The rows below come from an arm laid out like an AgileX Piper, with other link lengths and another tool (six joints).
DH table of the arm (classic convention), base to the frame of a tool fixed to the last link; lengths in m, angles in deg. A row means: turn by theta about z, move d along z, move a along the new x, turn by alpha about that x. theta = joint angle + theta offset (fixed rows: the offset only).
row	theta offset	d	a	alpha
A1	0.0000	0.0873	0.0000	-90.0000
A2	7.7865	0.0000	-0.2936	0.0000
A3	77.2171	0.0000	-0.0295	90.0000
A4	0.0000	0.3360	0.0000	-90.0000
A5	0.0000	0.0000	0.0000	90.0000
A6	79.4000	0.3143	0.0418	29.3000
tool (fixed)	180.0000	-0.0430	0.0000	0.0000
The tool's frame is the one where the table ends.
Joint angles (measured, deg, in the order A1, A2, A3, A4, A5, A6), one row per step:
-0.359, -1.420, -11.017, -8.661, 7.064, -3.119
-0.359, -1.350, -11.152, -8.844, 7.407, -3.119
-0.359, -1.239, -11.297, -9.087, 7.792, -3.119
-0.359, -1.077, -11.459, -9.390, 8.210, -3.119
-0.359, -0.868, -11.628, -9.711, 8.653, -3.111
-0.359, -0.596, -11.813, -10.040, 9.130, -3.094
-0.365, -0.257, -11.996, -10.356, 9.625, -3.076
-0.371, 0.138, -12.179, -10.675, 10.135, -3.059
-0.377, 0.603, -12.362, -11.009, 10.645, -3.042
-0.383, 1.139, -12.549, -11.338, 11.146, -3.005
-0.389, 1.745, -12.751, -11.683, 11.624, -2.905
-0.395, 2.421, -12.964, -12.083, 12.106, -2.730
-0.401, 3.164, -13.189, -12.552, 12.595, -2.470
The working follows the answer.
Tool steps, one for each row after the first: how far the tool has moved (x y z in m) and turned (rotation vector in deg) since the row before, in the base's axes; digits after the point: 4 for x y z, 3 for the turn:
0.0002, -0.0004, -0.0007, -0.157, 0.275, -0.105
0.0004, -0.0004, -0.0011, -0.212, 0.348, -0.130
0.0006, -0.0005, -0.0013, -0.266, 0.414, -0.155
0.0007, -0.0006, -0.0016, -0.273, 0.478, -0.165
0.0009, -0.0006, -0.0019, -0.269, 0.558, -0.174
0.0012, -0.0007, -0.0024, -0.254, 0.644, -0.181
0.0013, -0.0007, -0.0028, -0.256, 0.715, -0.187
0.0015, -0.0008, -0.0031, -0.270, 0.784, -0.193
0.0017, -0.0008, -0.0034, -0.245, 0.841, -0.189
0.0019, -0.0008, -0.0035, -0.199, 0.870, -0.185
0.0020, -0.0009, -0.0037, -0.177, 0.928, -0.198
0.0022, -0.0010, -0.0040, -0.159, 0.985, -0.216

Tool pose at each row, in the base's axes (x y z in m, rotation vector in deg; rounded; the steps above come from the unrounded poses):
0.2926, 0.0397, 0.3026, -94.853, 79.289, -81.659
0.2928, 0.0393, 0.3018, -95.158, 79.468, -81.685
0.2932, 0.0389, 0.3008, -95.553, 79.686, -81.728
0.2937, 0.0384, 0.2995, -96.032, 79.939, -81.790
0.2944, 0.0378, 0.2978, -96.572, 80.233, -81.822
0.2954, 0.0372, 0.2959, -97.181, 80.581, -81.801
0.2965, 0.0365, 0.2935, -97.858, 80.989, -81.710
0.2979, 0.0358, 0.2908, -98.600, 81.439, -81.575
0.2994, 0.0350, 0.2876, -99.415, 81.925, -81.405
0.3011, 0.0342, 0.2842, -100.271, 82.447, -81.166
0.3030, 0.0334, 0.2807, -101.128, 83.001, -80.856
0.3050, 0.0325, 0.2770, -102.022, 83.607, -80.484
0.3072, 0.0315, 0.2730, -102.949, 84.270, -80.056

